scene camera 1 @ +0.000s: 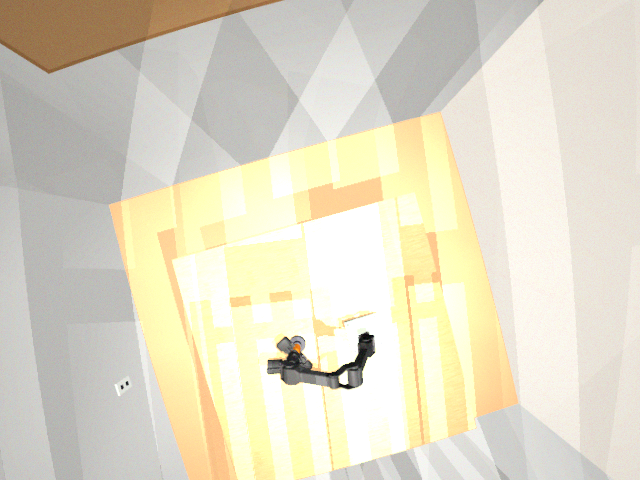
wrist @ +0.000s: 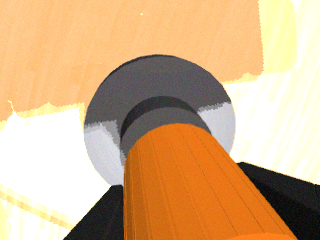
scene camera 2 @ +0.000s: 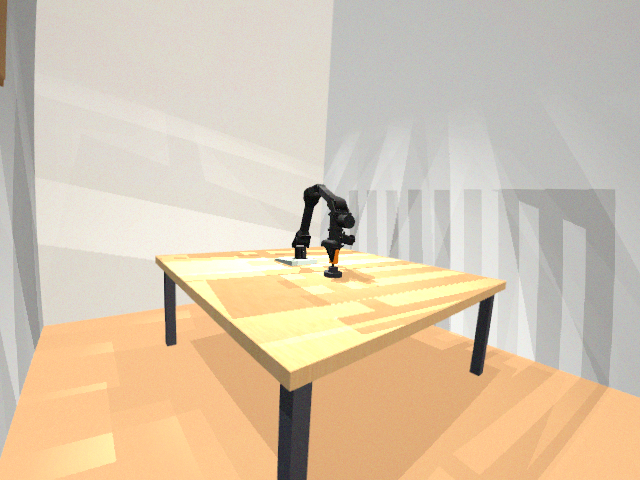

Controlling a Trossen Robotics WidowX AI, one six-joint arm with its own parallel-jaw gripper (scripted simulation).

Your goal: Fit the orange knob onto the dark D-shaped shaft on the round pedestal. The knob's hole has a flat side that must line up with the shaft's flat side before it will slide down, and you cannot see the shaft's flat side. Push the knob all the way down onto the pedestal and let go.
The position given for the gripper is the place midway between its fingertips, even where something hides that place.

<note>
The gripper (wrist: 179, 185) carries an orange knob (wrist: 177, 174). Further things: a pedestal (wrist: 144, 93).
</note>
